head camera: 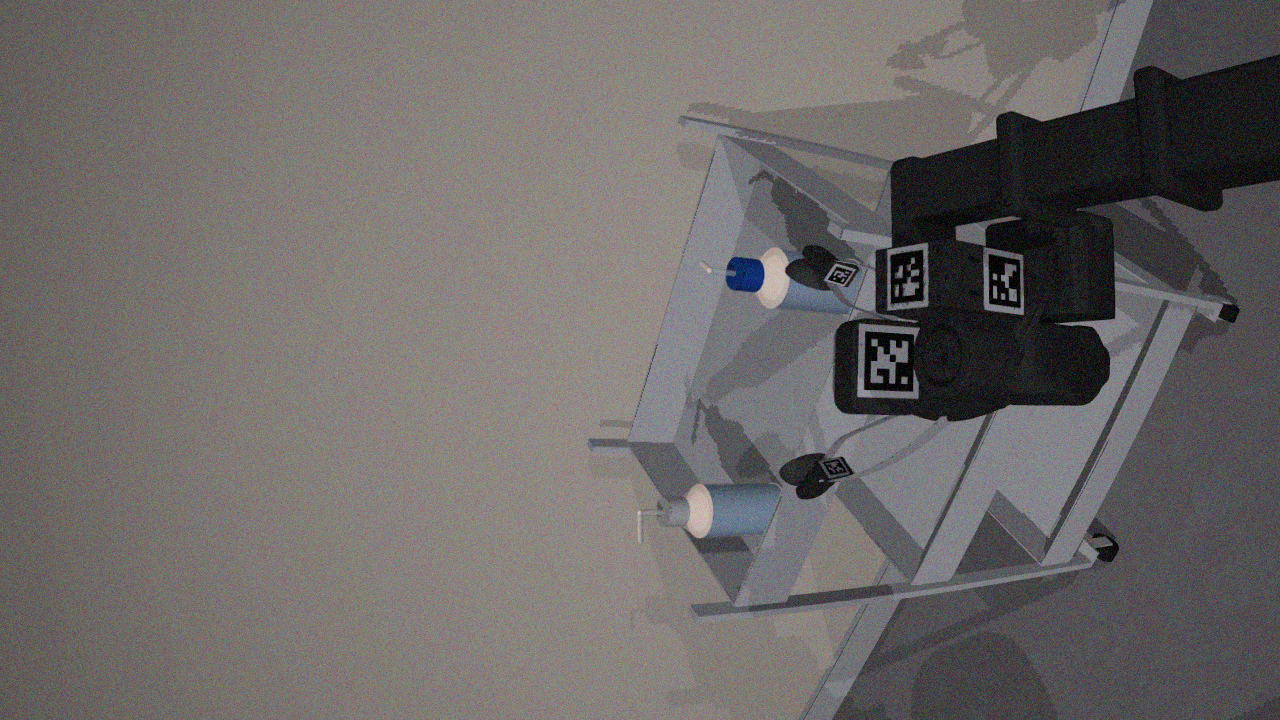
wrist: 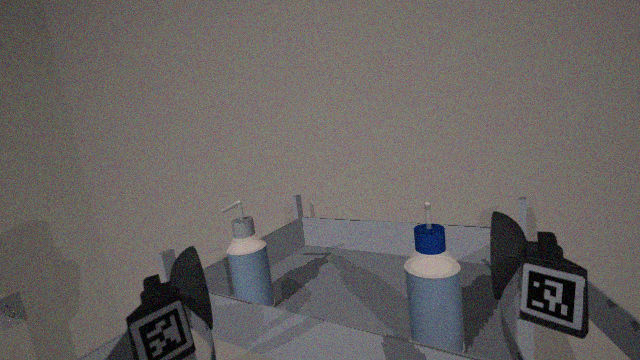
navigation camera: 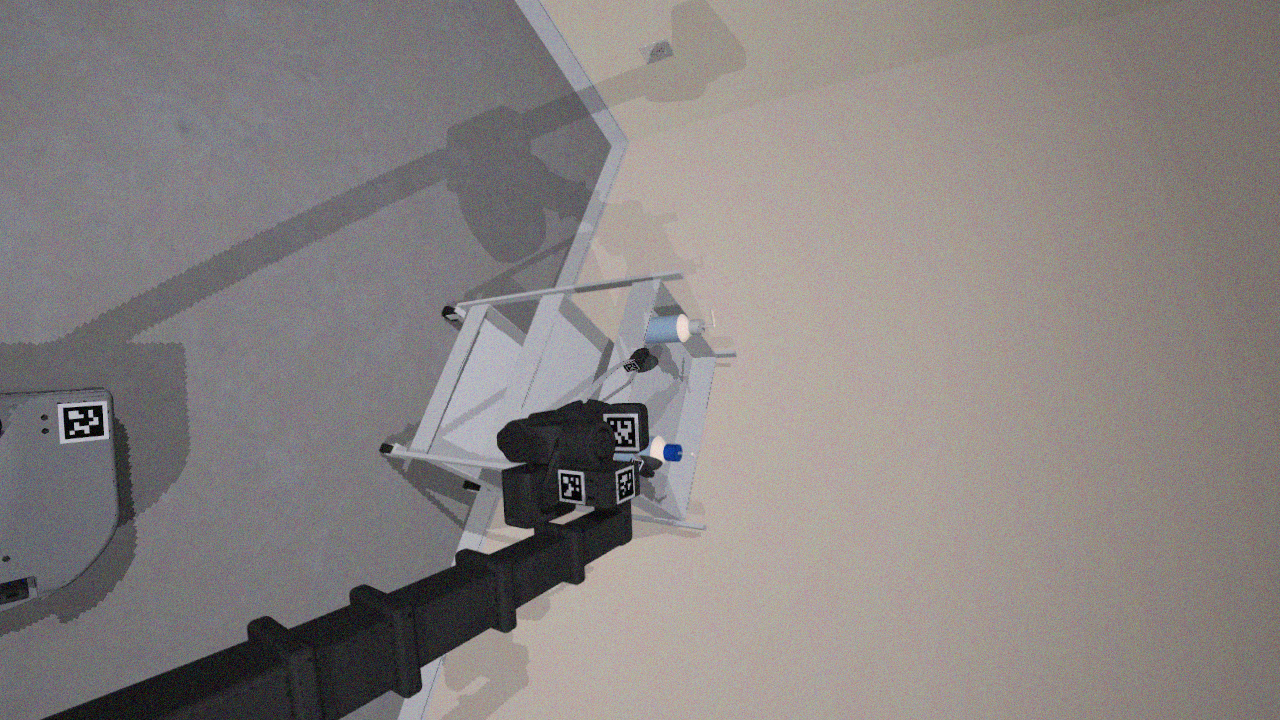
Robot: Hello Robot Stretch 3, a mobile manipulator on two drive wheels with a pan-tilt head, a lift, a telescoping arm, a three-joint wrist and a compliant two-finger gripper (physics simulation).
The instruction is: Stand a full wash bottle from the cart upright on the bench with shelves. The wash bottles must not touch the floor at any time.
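Frame: origin at the robot's base, x ahead, y left, z up, level; millimetres.
Seen in the pictures: gripper, fingertip midpoint: (head camera: 795,372) (wrist: 344,257) (navigation camera: 652,411).
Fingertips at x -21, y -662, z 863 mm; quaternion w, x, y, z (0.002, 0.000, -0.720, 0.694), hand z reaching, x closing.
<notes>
A point is followed by its place in that frame.
The cart (head camera: 687,295) @[x -130, y -1115, z 708 mm] (navigation camera: 700,429) @[x -119, y -1121, z 725 mm] (wrist: 360,232) @[x -70, y -1150, z 704 mm] bears two upright wash bottles in its top tray. The blue-capped bottle (head camera: 773,279) @[x -116, y -825, z 776 mm] (navigation camera: 659,449) @[x -112, y -827, z 777 mm] (wrist: 434,300) @[x -113, y -817, z 738 mm] stands at the right in the wrist view. The grey-capped bottle (head camera: 735,510) @[x 116, y -944, z 735 mm] (navigation camera: 667,328) @[x 119, y -943, z 742 mm] (wrist: 251,275) @[x 111, y -945, z 730 mm] stands at the left. Both have blue bodies below pale shoulders. My gripper (head camera: 807,371) @[x -21, y -662, z 863 mm] (navigation camera: 647,412) @[x -21, y -662, z 863 mm] (wrist: 344,257) @[x -21, y -662, z 863 mm] is open and empty over the cart's near side. In the wrist view, the blue-capped bottle is between the fingers, nearer the right one, touching neither as far as I see. The bench does not show.
The cart's raised tray rims and corner posts surround the bottles. A wall (head camera: 313,358) @[x -33, y -1238, z 1149 mm] (navigation camera: 984,358) @[x 27, y -1275, z 1339 mm] (wrist: 320,100) @[x -19, y -1247, z 986 mm] rises behind the cart. The grey floor (navigation camera: 268,179) @[x 498, y -472, z 1 mm] lies before it. My dark arm (head camera: 1092,152) @[x -101, y -286, z 976 mm] (navigation camera: 358,644) @[x -88, y -144, z 980 mm] reaches alongside the cart. My base (navigation camera: 62,510) @[x -132, y -97, z 160 mm] shows at the left in the navigation view.
</notes>
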